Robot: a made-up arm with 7 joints.
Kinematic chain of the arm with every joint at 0, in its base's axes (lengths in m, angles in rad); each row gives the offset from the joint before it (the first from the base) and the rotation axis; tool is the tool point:
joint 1: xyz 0 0 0 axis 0 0.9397 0.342
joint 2: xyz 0 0 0 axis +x
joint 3: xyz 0 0 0 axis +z
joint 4: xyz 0.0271 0 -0.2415 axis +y
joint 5: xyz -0.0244 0 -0.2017 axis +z
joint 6: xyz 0 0 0 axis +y
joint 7: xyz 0 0 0 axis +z
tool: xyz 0 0 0
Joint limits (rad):
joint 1: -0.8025..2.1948
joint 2: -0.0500..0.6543
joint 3: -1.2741..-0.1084
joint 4: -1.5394..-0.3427
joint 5: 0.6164..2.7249
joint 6: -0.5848..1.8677
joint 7: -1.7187..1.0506
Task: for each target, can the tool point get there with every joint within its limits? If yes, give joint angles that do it. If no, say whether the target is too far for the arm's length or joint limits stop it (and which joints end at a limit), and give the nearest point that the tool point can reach.
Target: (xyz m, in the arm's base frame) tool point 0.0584 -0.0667 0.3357
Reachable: no: joint limits stop it (at a limit: joint 1, joint 2, joint 3, joint 4) | nearest point -0.3694 -0.0195 0.2483 | short by 0.439 m
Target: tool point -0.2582 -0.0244 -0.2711
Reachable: yes | joints 1.4475 0.1541 -0.2658 -1.3812 0.8418 0.7454 -1.0226
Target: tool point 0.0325 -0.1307 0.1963
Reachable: no: joint limits stop it (at a limit: joint 1, joint 3, joint 4) | nearest point -0.2902 -0.1941 0.0644 | short by 0.354 m
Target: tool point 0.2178 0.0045 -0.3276
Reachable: yes | joints -0.2198 0.4700 -0.7992 -1.2192 1.8105 1.3507 -0.9610
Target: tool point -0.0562 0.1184 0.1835
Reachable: no: joint limits stop it (at a limit: joint 1, joint 2, joint 3, joint 4) | nearest point -0.3840 0.0528 0.2197 | short by 0.336 m
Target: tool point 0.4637 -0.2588 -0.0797
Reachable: no: too far | nearest point 0.3357 -0.1665 -0.1157 | short by 0.162 m
